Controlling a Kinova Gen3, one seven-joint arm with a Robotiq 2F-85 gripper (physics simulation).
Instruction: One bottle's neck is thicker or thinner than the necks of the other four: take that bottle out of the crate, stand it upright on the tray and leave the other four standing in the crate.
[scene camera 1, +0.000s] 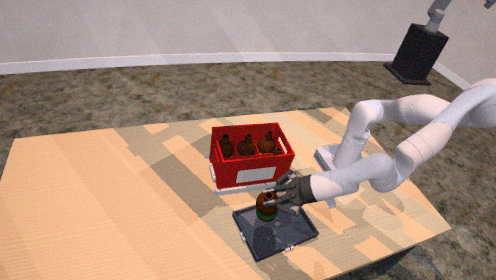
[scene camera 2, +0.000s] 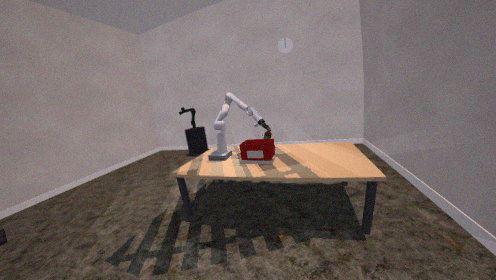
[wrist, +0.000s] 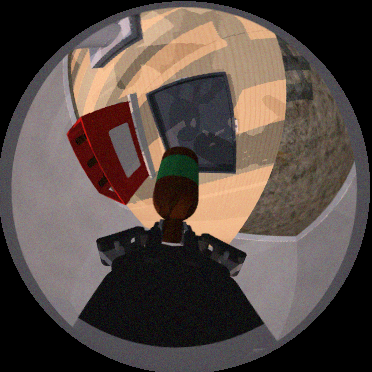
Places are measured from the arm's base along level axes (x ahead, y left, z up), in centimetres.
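Pixels of known places: gripper, between the fingertips: (scene camera 1: 264, 198) (scene camera 2: 269, 130) (wrist: 172, 225); arm's base, origin of its link: (scene camera 1: 342, 163) (scene camera 2: 223, 152).
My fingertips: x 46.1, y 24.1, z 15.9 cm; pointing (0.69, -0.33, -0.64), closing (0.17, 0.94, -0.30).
For each thing: its top centre in the pictures, then the offset to it from my fingertips. "*": a spot on its surface instead. Level surfaces: height alone.
- brown bottle, centre of its top: (wrist: 154, 236) (scene camera 1: 273, 188) (scene camera 2: 267, 128) dx -2.3, dy -1.0, dz +3.2 cm
- dark tray, a spot on its surface: (wrist: 210, 97) (scene camera 1: 298, 231) * dx -16.8, dy +1.4, dz -20.8 cm
- red crate, centre of its top: (wrist: 89, 167) (scene camera 1: 252, 140) (scene camera 2: 256, 141) dx -4.3, dy -28.8, dz -3.8 cm
- pale base strip, a spot on its surface: (wrist: 141, 135) * dx -6.4, dy -18.5, dz -19.6 cm
- wooden table, height of its surface: dz -21.4 cm
My gripper (scene camera 1: 270, 196) (scene camera 2: 269, 131) (wrist: 172, 225) is shut on the neck of a brown bottle (scene camera 1: 267, 208) (scene camera 2: 267, 135) (wrist: 176, 196) with a green band. The bottle hangs nearly upright, base down, above the dark tray (scene camera 1: 298, 225) (wrist: 210, 97), with its shadow on the tray. The red crate (scene camera 1: 226, 173) (scene camera 2: 269, 152) (wrist: 116, 114) stands beside the tray. In scene camera 1, three brown bottles (scene camera 1: 226, 146) (scene camera 1: 246, 146) (scene camera 1: 266, 144) stand in it, and the neck of a fourth (scene camera 1: 278, 150) shows at its right. The fingers hide part of the held neck.
A pale base strip (scene camera 1: 240, 190) (wrist: 141, 135) runs along the crate's foot, between crate and tray. The robot's base (scene camera 1: 325, 158) (scene camera 2: 220, 156) stands beside the crate on the wooden table (scene camera 1: 100, 200) (scene camera 2: 325, 160). A black pedestal (scene camera 1: 420, 52) (scene camera 2: 196, 140) stands on the floor beyond the table.
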